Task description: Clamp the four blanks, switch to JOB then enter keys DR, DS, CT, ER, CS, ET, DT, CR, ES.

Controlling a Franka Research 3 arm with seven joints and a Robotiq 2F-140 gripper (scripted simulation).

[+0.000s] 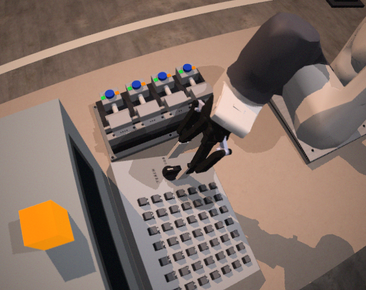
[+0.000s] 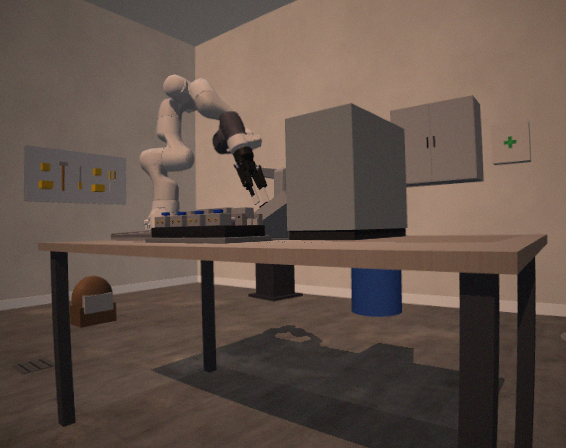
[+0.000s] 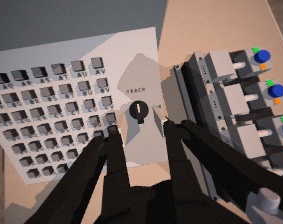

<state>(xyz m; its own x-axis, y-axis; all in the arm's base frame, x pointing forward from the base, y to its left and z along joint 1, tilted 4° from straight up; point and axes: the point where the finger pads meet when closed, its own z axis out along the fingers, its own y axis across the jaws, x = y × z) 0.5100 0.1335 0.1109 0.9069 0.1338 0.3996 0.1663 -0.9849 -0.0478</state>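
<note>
Right now my hand is 3 cm short of the selector and 4 cm above it. Round my hand: key panel (3 cm ahead, 12 cm to the left, 9 cm below).
</note>
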